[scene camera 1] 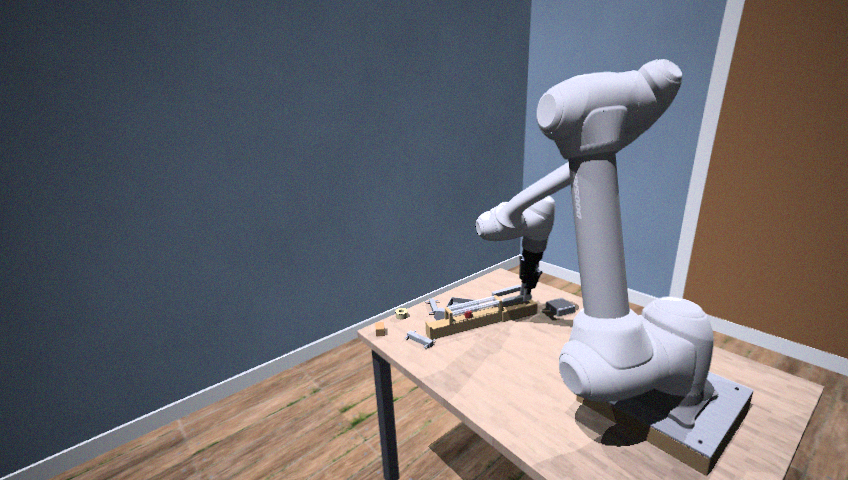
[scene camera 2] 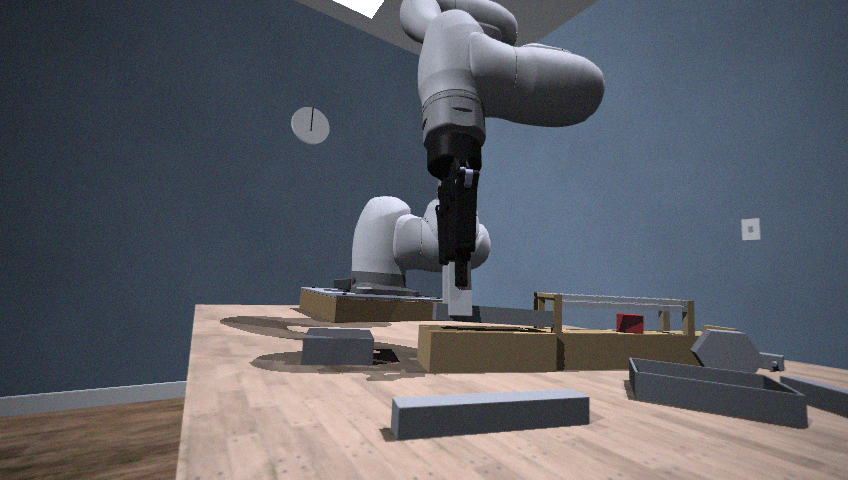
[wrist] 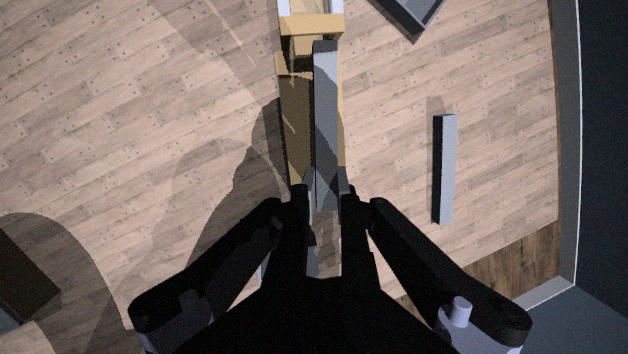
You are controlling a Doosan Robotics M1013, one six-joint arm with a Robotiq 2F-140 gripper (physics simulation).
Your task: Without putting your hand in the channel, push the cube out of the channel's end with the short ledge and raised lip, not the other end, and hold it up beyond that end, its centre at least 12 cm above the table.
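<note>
The red cube (scene camera 1: 468, 314) (scene camera 2: 629, 322) sits inside the wooden channel (scene camera 1: 476, 326) (scene camera 2: 630, 350), between its end posts and under pale top rails. It is not visible in the wrist view. My gripper (scene camera 1: 526, 292) (scene camera 2: 458, 297) (wrist: 326, 179) is shut on one end of a long grey bar (scene camera 1: 516, 299) (scene camera 2: 511, 316) (wrist: 326, 110). The bar lies level along the long wooden ledge at the channel's near end, off-centre to the right in the wrist view. Its free tip is close to the crossbar (wrist: 311, 25) at the opening. A gap separates bar and cube. The far end has a short ledge.
A second grey bar (scene camera 2: 490, 414) (wrist: 447, 170) lies beside the channel. A grey block (scene camera 1: 559, 306) (scene camera 2: 338, 346) stands beyond the long-ledge end. An open grey tray (scene camera 2: 714, 392) and a hexagonal piece (scene camera 2: 726, 350) are near the far end. An orange block (scene camera 1: 380, 328) stands at the table corner.
</note>
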